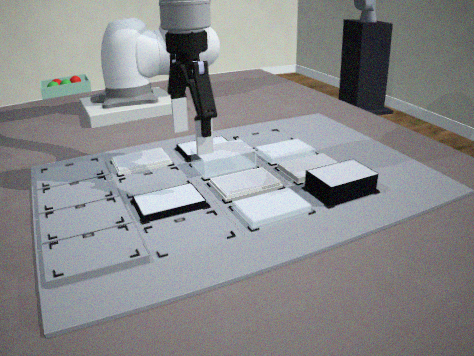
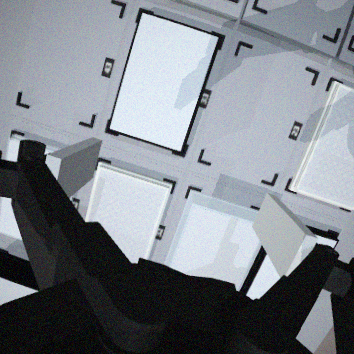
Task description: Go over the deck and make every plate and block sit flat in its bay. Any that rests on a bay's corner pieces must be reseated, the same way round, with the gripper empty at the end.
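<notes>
My gripper (image 1: 192, 142) (image 2: 179, 184) is open and empty, its fingers wide apart above the deck (image 1: 250, 280). Below it are a clear block (image 1: 230, 159) (image 2: 215, 232) and a black-edged plate (image 1: 186, 149) (image 2: 264, 280), partly hidden by a finger. Another black-edged plate (image 1: 170, 200) (image 2: 165, 80) lies within its bay's corner pieces. A cream-rimmed plate (image 1: 245, 183) (image 2: 130, 210), a white plate (image 1: 271, 206) and a tall black block (image 1: 341, 182) are nearer. A pale plate (image 1: 141, 161) (image 2: 330, 150) is at the back left. I cannot tell whether each one sits fully flat.
Another white plate (image 1: 286, 150) and a cream plate (image 1: 306, 167) lie at the deck's right. Raised bays with black corner pieces run down its left. The robot's base (image 1: 125, 117), a green bin (image 1: 65, 89) of red and green balls and a dark pedestal (image 1: 365, 67) are behind.
</notes>
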